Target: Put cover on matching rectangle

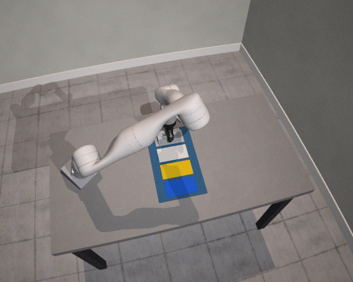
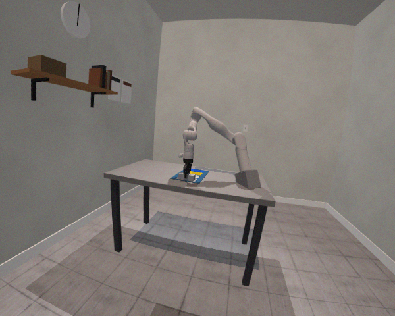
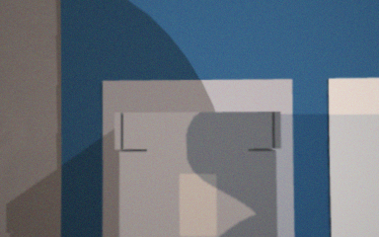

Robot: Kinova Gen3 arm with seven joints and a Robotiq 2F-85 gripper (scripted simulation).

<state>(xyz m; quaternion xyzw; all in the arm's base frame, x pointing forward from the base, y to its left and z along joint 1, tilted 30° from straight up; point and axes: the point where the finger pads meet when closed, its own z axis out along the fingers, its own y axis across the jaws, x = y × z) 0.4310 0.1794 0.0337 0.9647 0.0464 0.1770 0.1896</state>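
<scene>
My hand is 1 cm above the light grey cover. The rest, counted from my hand: white rectangle 10 cm to the right, 2 cm below; then dark blue mat 5 cm ahead, 14 cm to the right, 2 cm below; then yellow rectangle 19 cm to the right, 2 cm below.
</scene>
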